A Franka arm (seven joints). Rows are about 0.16 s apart.
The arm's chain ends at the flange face. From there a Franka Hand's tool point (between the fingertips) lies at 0.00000 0.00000 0.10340 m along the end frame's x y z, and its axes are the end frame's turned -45 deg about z.
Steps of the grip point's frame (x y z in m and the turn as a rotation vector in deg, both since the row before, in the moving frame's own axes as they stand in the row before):
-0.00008 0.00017 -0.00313 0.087 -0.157 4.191
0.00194 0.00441 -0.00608 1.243 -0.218 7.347
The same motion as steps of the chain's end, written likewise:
0.00038 0.00010 -0.00313 -0.049 -0.173 4.191
0.00627 0.00317 -0.00605 0.725 -1.033 7.347

